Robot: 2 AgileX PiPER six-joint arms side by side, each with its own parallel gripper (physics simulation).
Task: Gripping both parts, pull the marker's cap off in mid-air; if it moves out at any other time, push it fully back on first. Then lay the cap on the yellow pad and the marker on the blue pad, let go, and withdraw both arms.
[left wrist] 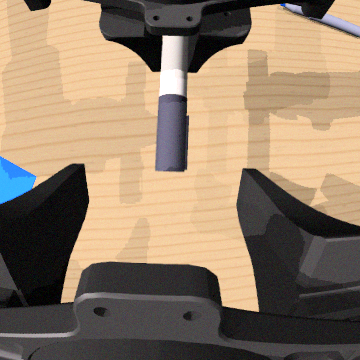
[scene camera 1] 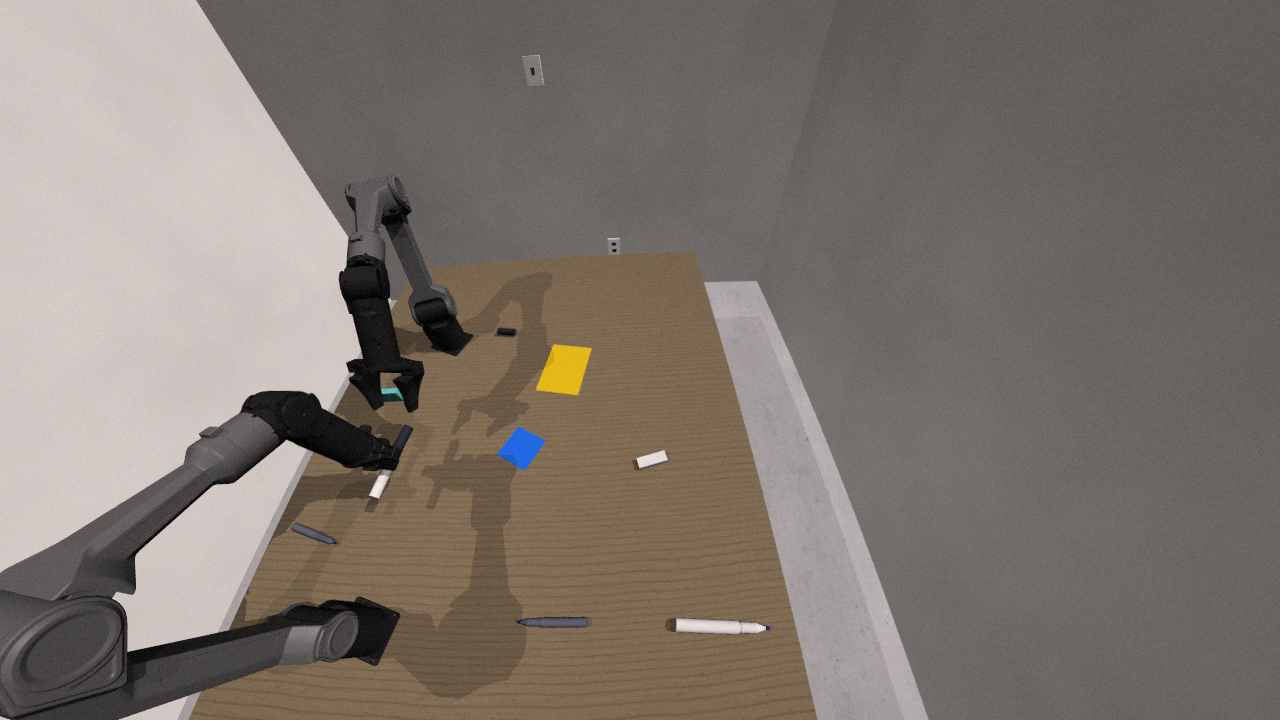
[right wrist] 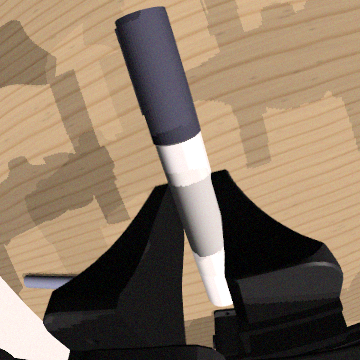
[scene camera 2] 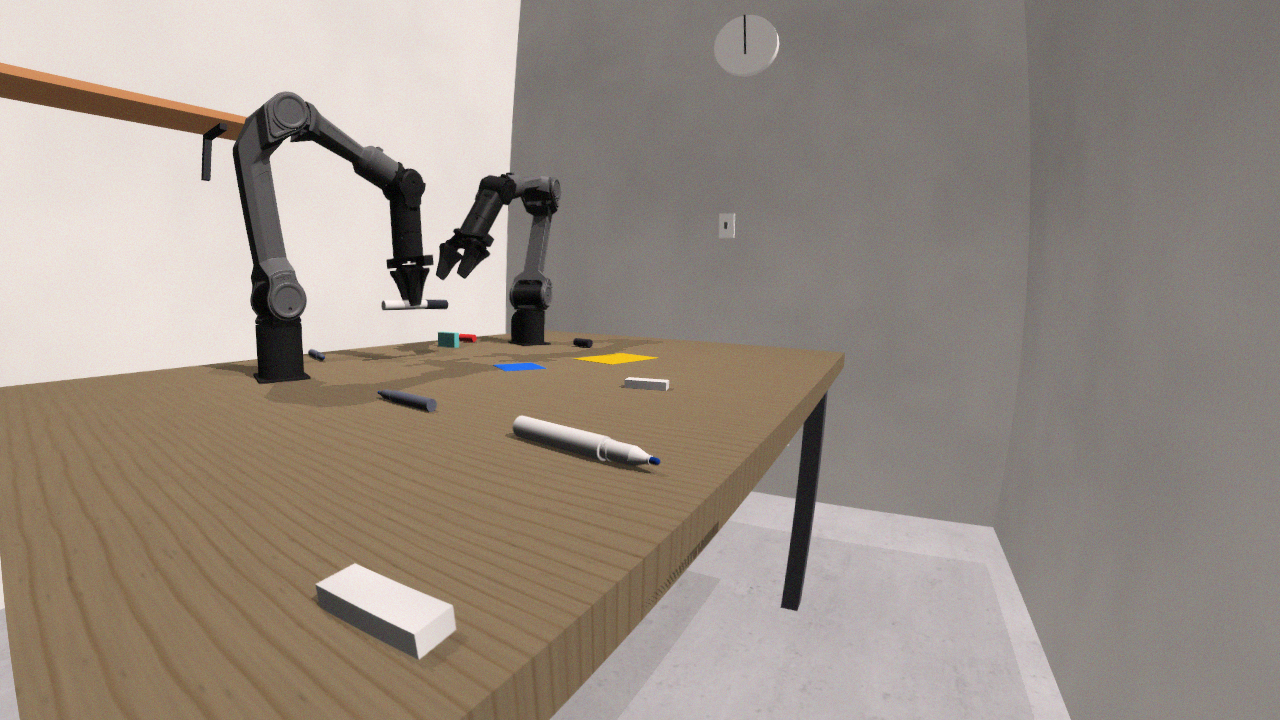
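Observation:
The white marker (scene camera 1: 379, 485) (scene camera 2: 394, 305) (left wrist: 173, 82) (right wrist: 186, 165) is held level above the table, with its dark cap (scene camera 1: 403, 437) (scene camera 2: 436, 304) (left wrist: 172, 132) (right wrist: 159, 77) on its end. My right gripper (scene camera 1: 392, 462) (scene camera 2: 413, 302) (right wrist: 195, 196) is shut on the white body. My left gripper (scene camera 1: 391, 407) (scene camera 2: 452, 273) (left wrist: 162, 184) is open and empty; in the left wrist view the cap's end lies ahead, between the lines of its fingers, not gripped. The yellow pad (scene camera 1: 563, 369) (scene camera 2: 615, 358) and the blue pad (scene camera 1: 521, 448) (scene camera 2: 519, 367) lie on the table.
A teal block (scene camera 1: 391, 394) (scene camera 2: 448, 339), a red piece (scene camera 2: 468, 337), a black piece (scene camera 1: 506, 332) (scene camera 2: 582, 342), dark pens (scene camera 1: 552, 621) (scene camera 1: 314, 533), a white pen (scene camera 1: 707, 625) (scene camera 2: 563, 437) and white blocks (scene camera 1: 651, 459) (scene camera 2: 646, 384) (scene camera 2: 384, 608) lie on the table.

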